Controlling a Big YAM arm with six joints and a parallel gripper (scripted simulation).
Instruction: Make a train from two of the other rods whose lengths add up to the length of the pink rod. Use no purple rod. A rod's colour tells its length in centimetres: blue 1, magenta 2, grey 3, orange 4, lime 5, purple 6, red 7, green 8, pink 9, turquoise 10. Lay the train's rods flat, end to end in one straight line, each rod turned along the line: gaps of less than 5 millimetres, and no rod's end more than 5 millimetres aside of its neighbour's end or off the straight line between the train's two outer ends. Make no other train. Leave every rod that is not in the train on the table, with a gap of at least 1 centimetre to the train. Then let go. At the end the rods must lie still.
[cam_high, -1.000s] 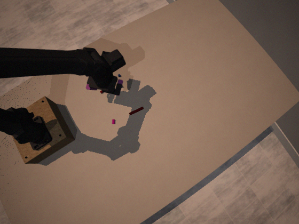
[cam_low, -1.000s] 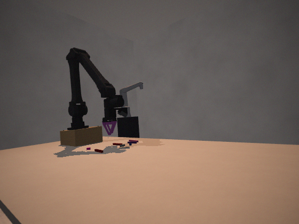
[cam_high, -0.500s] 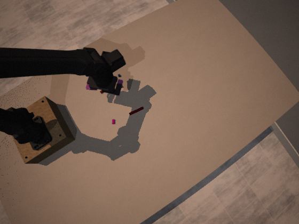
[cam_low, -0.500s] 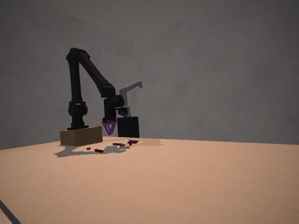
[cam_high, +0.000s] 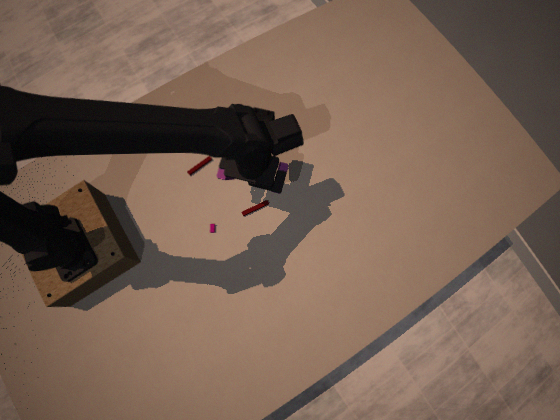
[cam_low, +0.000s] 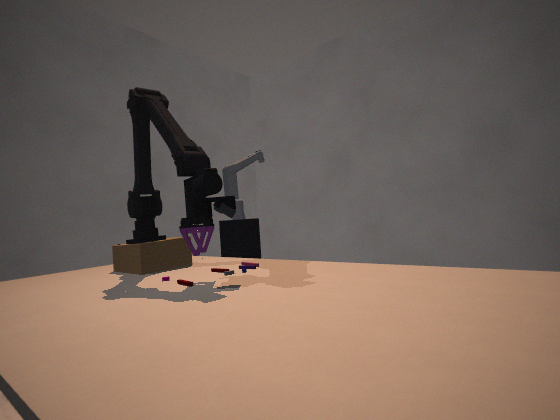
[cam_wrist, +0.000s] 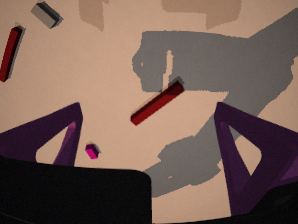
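Now: hand 140 mm past the magenta rod, 80 mm above it and 20 mm to the left of it. From my hand the other things lie so: grey rod (120 mm to the left, 80 mm below, 20 mm behind); purple rod (210 mm to the left, 80 mm below, 40 mm behind); blue rod (160 mm to the left, 80 mm below).
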